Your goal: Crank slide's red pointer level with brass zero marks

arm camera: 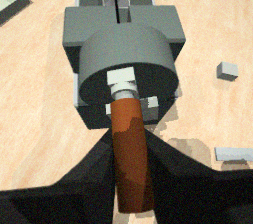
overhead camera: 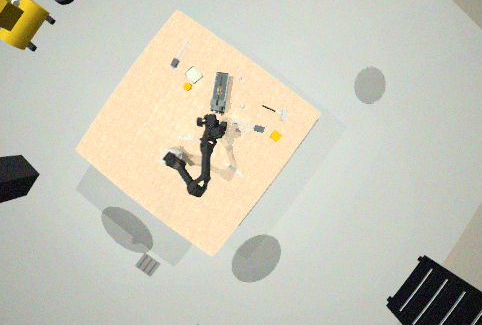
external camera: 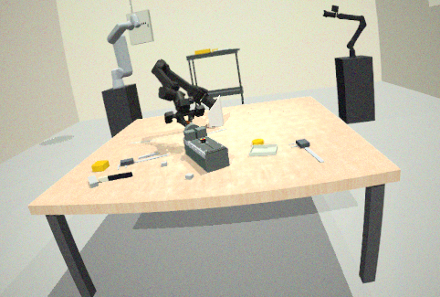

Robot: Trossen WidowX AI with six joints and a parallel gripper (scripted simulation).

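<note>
The crank is 1 cm above my gripper tip. From my gripper tip the other things lie so: red pointer 15 cm ahead, 8 cm to the left, 1 cm below; then brown crank handle 1 cm behind, 1 cm to the right, 3 cm above; then yellow disc 3 cm ahead, 29 cm to the left, 8 cm below.
</note>
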